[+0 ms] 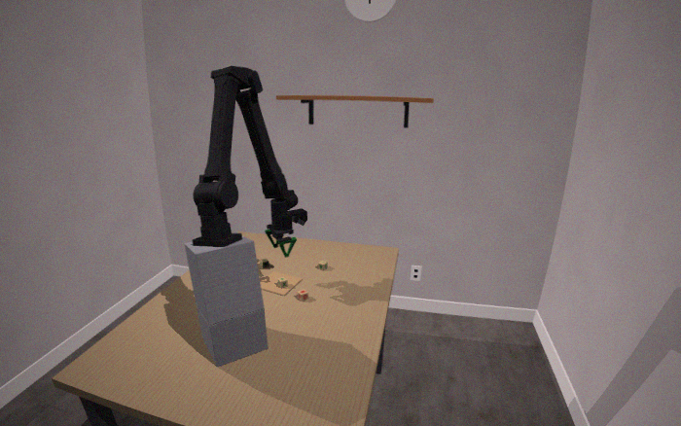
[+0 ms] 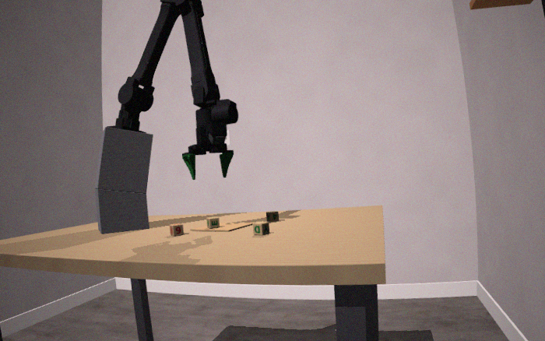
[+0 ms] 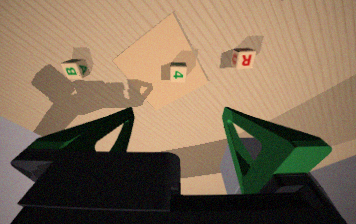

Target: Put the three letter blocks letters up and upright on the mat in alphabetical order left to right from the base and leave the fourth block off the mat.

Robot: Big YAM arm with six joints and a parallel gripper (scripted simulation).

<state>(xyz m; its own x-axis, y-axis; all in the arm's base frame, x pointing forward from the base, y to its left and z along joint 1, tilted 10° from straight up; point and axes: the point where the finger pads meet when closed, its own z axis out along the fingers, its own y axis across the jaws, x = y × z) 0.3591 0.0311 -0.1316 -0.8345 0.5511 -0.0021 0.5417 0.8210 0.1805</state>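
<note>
My gripper is now 160 mm above the pale mat, 30 mm to the right of it and 10 mm short of it. Round my hand: dark block 160 mm to the left, 140 mm below, 120 mm ahead; then green-lettered block 210 mm ahead, 140 mm below, 80 mm to the right.
</note>
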